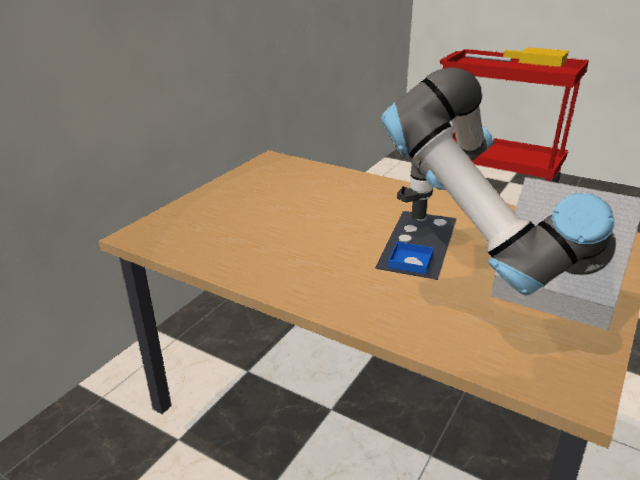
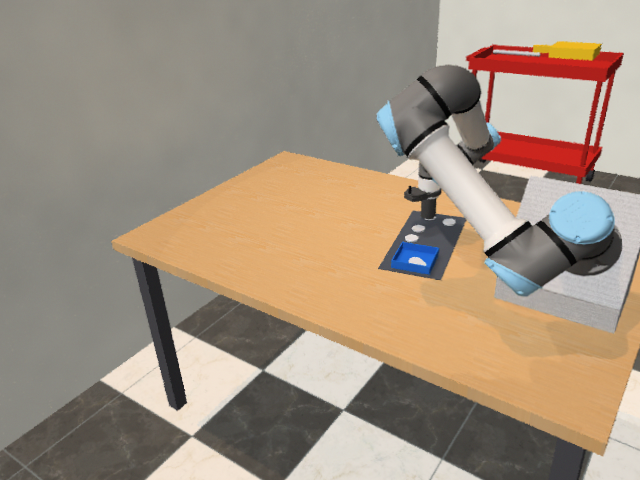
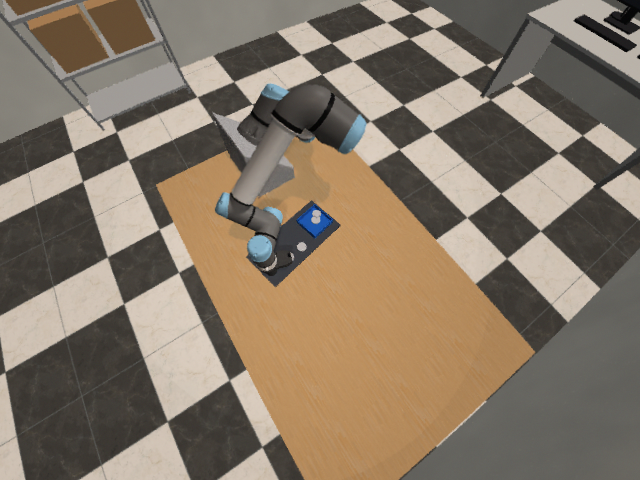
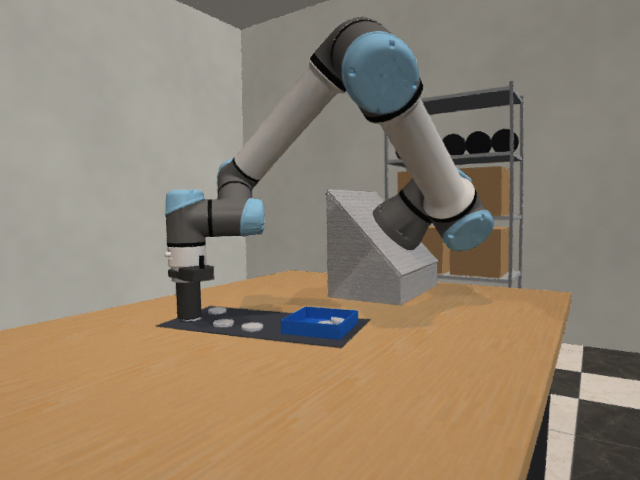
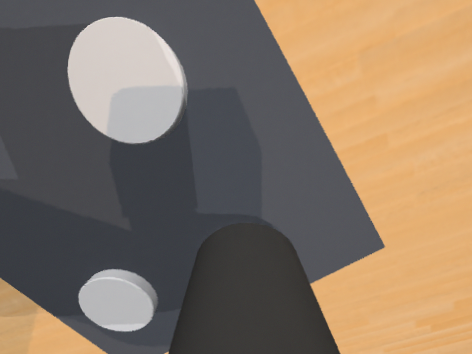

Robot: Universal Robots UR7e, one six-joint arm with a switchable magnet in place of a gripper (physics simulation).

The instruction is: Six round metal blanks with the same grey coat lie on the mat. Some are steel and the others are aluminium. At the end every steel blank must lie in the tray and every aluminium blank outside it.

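Note:
My magnet (image 1: 419, 217) (image 2: 428, 217) (image 4: 189, 317) (image 5: 246, 228) stands upright with its tip down on a grey blank at the mat's end away from the tray; a sliver of that blank (image 4: 193, 319) shows. Whether the magnet grips it cannot be told. Three other blanks lie flat on the mat (image 1: 439, 248) (image 4: 268, 333): one nearest the tray (image 1: 404, 238) (image 4: 252, 326), a middle one (image 1: 409, 227) (image 4: 223, 322) (image 5: 122, 65), and one on the robot-base side (image 1: 439, 222) (image 4: 217, 310) (image 5: 117, 305). Two blanks overlap in the blue tray (image 1: 408, 267) (image 4: 310, 329), one tilted (image 4: 337, 320). Steel and aluminium look alike.
The wooden table (image 1: 289, 232) (image 4: 258, 397) carries the mat and the grey wedge-shaped robot base (image 1: 553, 310) (image 4: 356, 263). The tray's raised walls stand at the mat's other end. A red cart (image 1: 542, 76) and a shelf rack (image 4: 511, 124) stand beyond the table.

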